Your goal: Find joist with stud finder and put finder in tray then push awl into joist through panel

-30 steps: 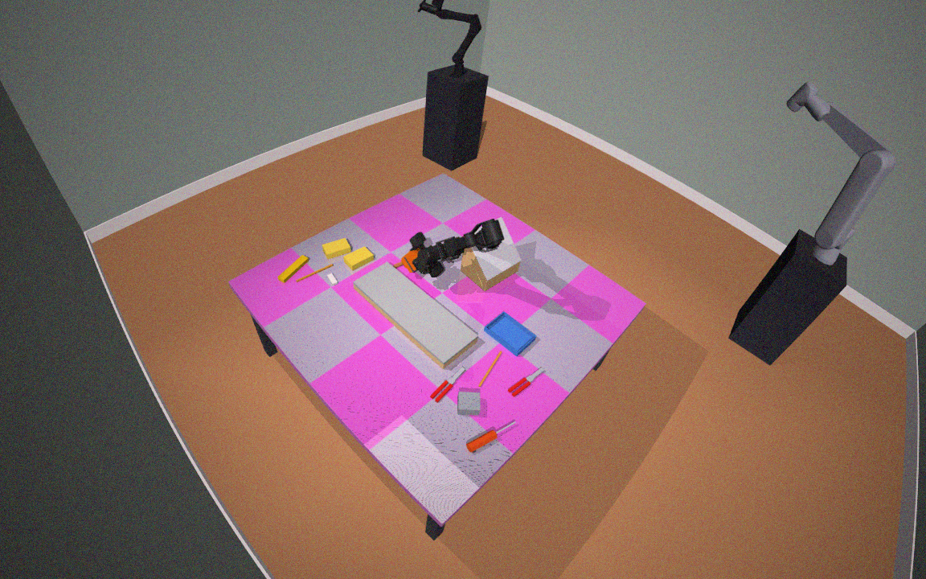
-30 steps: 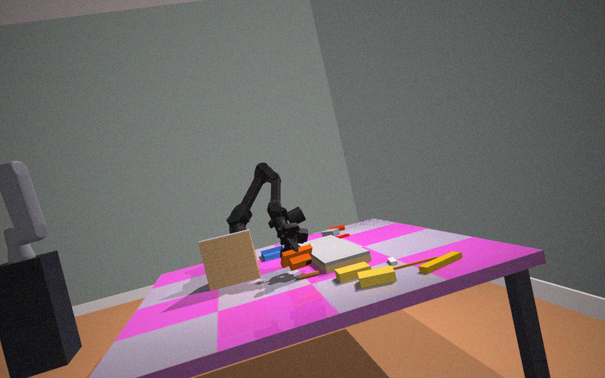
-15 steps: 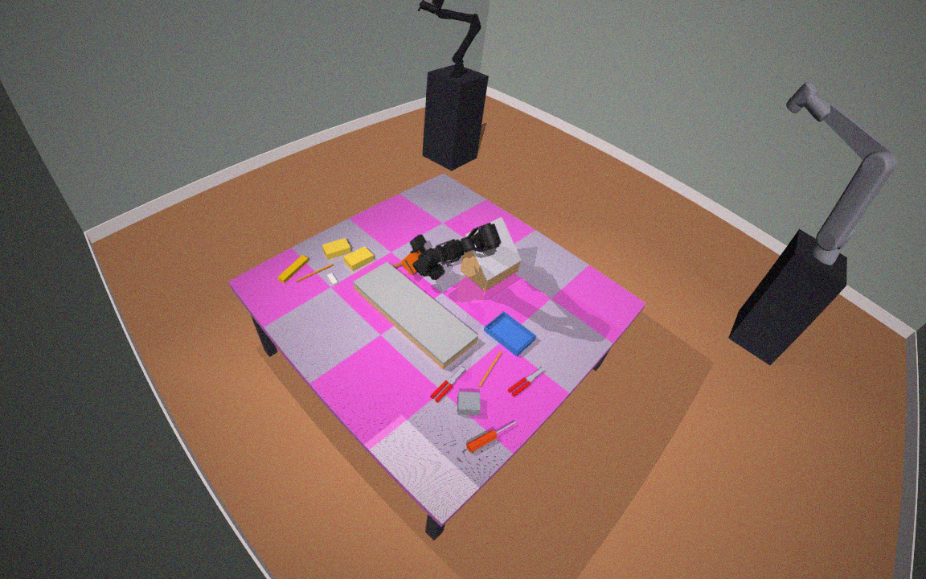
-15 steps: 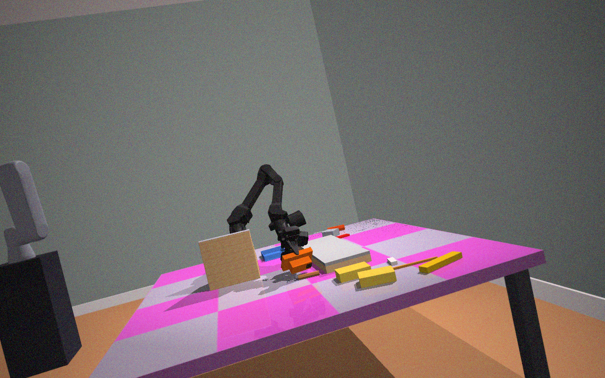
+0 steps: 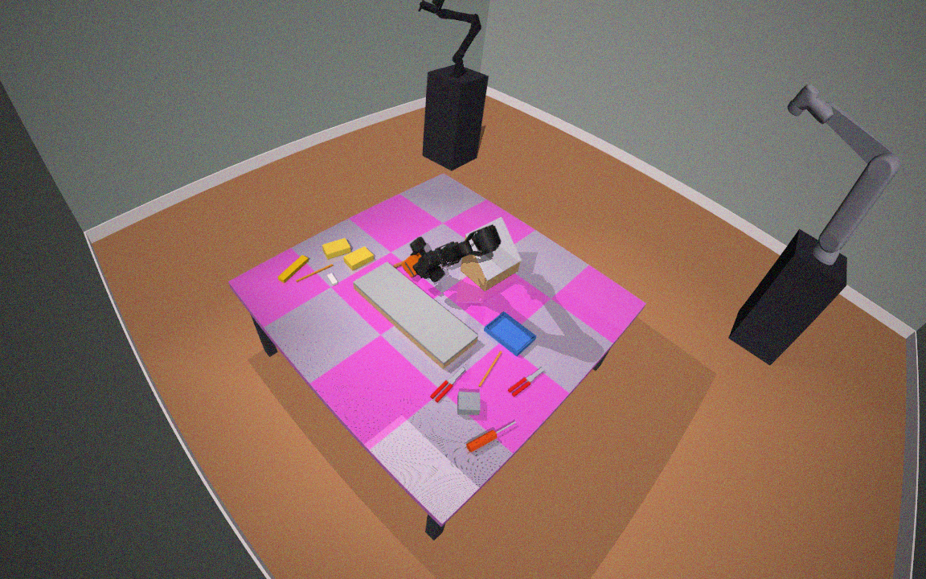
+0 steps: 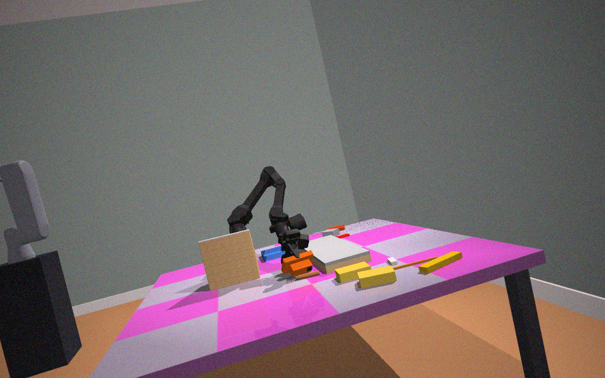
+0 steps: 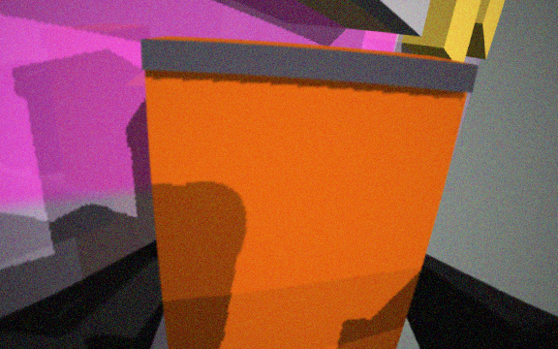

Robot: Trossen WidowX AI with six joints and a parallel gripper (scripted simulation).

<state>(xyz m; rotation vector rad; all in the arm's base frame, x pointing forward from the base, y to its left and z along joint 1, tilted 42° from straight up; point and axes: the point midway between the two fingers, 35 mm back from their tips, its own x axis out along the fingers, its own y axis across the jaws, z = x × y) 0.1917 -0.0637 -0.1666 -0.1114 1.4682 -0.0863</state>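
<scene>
Right now my gripper tip is 40 mm short of the square indicator, 30 mm above it and 20 mm to the left of it. Also, from my gripper tip: brown-handled awl (50 mm to the right, 40 mm below, 10 mm behind); small white block (300 mm ahead, 200 mm to the right, 40 mm below); orange stud finder (20 mm to the right, 20 mm below, 20 mm ahead).
</scene>
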